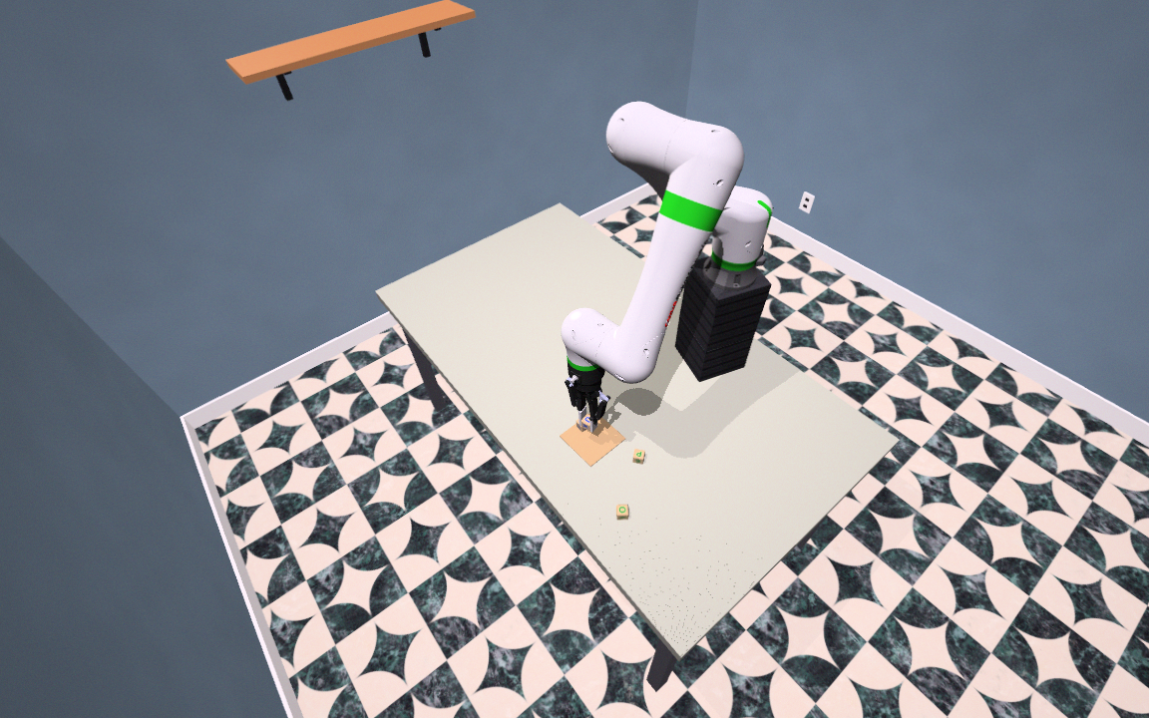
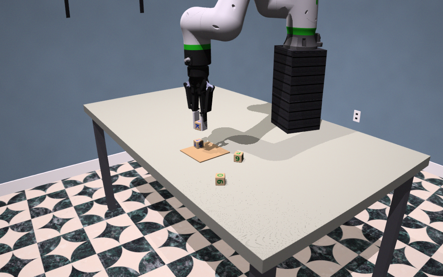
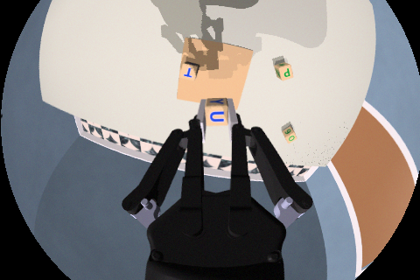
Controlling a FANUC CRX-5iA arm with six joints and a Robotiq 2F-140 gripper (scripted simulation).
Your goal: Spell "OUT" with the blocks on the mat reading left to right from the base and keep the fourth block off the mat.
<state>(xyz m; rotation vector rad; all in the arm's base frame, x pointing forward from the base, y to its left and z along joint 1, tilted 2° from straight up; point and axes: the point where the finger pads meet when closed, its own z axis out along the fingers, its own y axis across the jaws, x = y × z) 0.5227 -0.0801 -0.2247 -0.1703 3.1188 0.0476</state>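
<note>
My hand is 14 cm above the tan mat, 3 cm past it and 1 cm to the left of it. Round my hand: wooden block 21 cm to the left, 12 cm below, 11 cm ahead.
</note>
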